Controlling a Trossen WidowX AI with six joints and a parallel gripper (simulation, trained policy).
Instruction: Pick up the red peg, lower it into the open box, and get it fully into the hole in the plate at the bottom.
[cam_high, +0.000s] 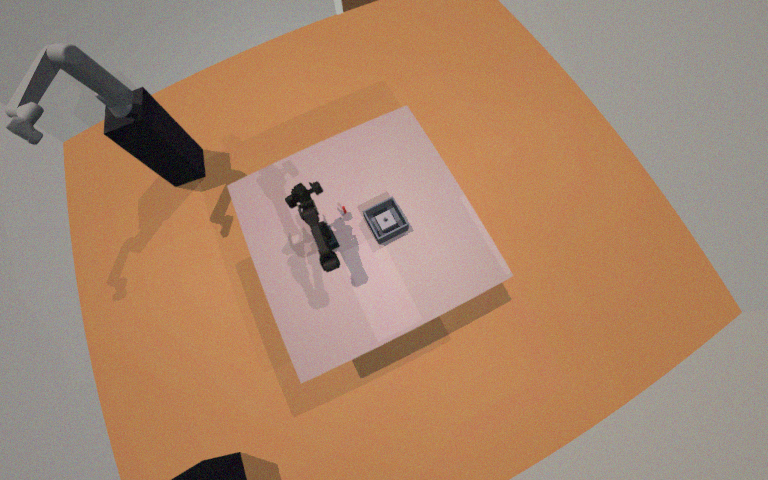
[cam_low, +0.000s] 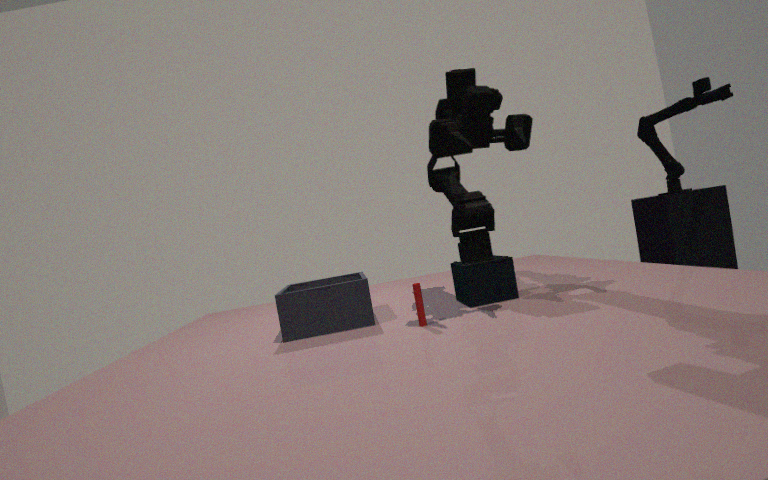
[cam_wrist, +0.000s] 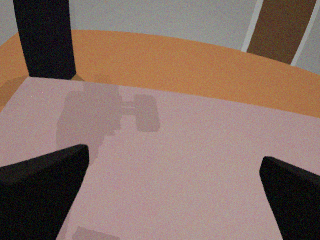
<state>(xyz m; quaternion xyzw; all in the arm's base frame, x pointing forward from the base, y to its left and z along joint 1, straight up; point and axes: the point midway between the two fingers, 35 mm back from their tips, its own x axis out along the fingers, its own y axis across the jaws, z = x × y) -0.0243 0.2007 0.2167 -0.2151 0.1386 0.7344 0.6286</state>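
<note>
Now: the red peg 170 mm ahead of my gripper tip, 90 mm to the right of it and 250 mm below it. Round my gripper tip: grey plate (380 mm ahead, 220 mm to the right, 240 mm below); then box (380 mm ahead, 220 mm to the right, 260 mm below).
</note>
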